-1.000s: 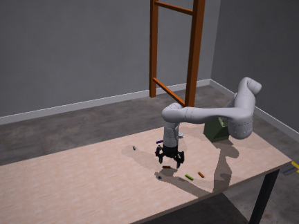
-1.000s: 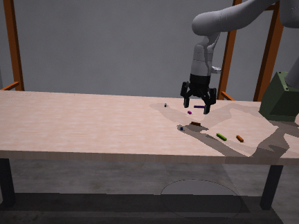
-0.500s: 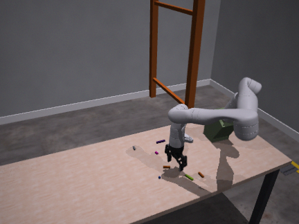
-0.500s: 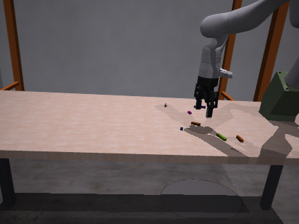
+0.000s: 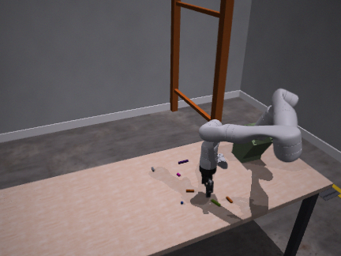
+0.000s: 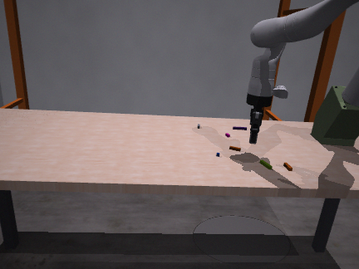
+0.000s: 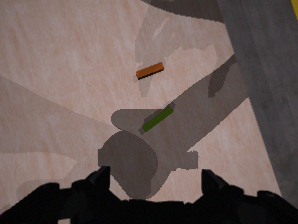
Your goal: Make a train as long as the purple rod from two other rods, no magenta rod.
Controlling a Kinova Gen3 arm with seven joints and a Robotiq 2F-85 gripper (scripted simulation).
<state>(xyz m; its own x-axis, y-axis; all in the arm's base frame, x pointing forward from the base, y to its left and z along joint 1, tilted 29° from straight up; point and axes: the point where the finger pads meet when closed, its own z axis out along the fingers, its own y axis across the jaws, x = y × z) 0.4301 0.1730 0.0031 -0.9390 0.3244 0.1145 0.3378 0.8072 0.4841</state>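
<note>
Now: hand 50 mm past the lime rod, 20 mm to the right of it and 90 mm above it. From my hand the other things lie so: magenta rod (10 mm ahead, 240 mm to the right, 90 mm below); then purple rod (60 mm behind, 330 mm to the right, 90 mm below); then blue rod (100 mm ahead, 50 mm to the right, 90 mm below).
</note>
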